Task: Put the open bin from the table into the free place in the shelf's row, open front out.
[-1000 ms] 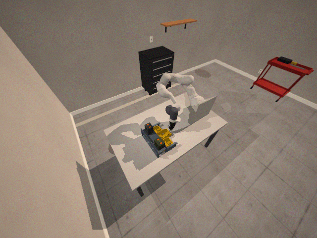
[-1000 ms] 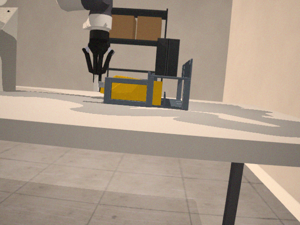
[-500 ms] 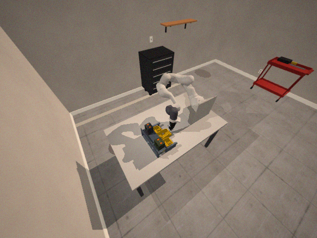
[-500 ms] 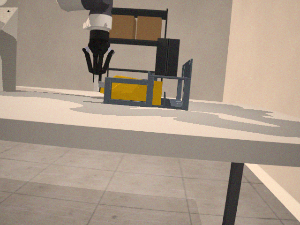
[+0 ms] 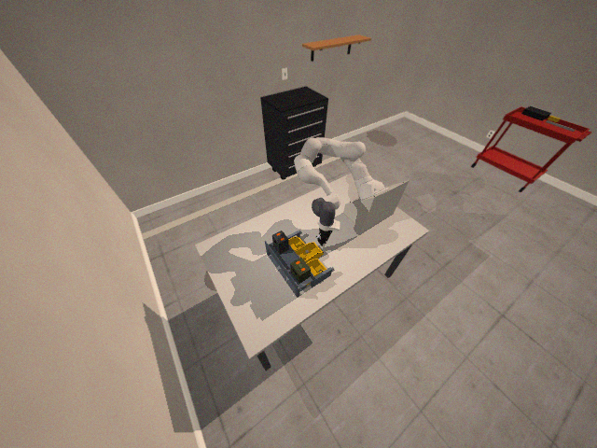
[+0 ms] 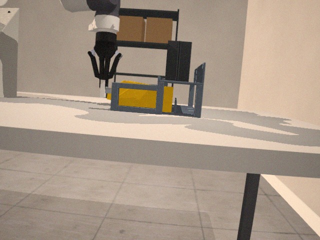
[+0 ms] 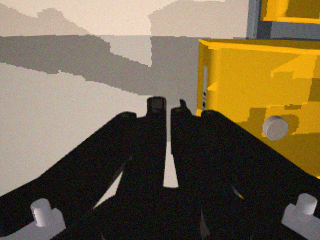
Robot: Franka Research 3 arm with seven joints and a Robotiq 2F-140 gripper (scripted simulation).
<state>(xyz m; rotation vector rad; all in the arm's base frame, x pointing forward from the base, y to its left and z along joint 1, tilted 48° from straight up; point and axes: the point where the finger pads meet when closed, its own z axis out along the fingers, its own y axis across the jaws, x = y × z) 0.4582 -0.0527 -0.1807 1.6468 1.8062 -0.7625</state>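
The grey shelf lip lies 8 cm ahead of my hand, 5 cm below it and 1 cm to the left of it.
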